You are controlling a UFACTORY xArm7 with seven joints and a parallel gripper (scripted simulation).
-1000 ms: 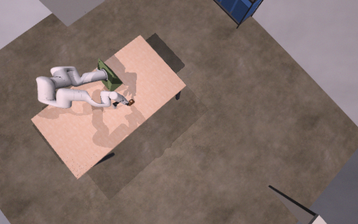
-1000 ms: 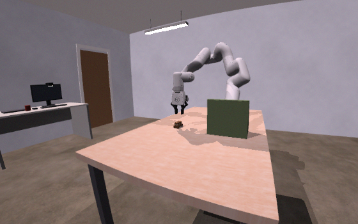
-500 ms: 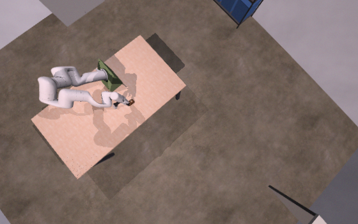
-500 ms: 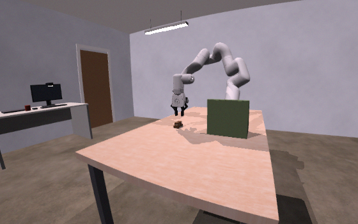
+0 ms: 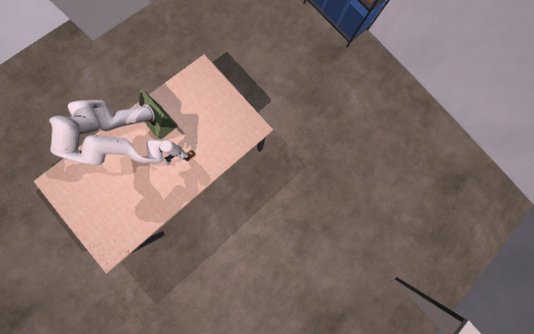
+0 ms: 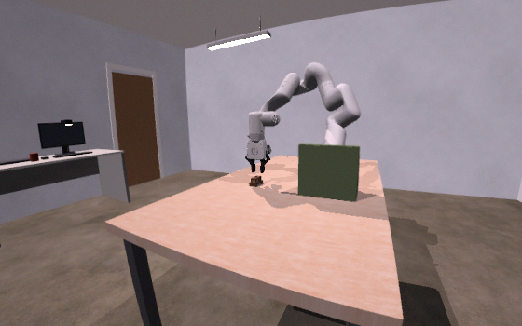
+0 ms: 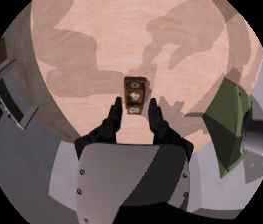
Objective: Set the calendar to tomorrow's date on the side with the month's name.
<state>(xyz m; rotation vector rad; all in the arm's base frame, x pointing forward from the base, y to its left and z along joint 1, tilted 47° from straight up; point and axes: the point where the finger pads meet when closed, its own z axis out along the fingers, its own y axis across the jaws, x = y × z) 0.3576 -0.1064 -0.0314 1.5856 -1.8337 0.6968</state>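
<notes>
My hand is 50 mm above the digit cube. Also, from my hand: tray 70 mm below, 20 mm to the left; calendar cube 50 mm below, 30 mm to the left.
</notes>
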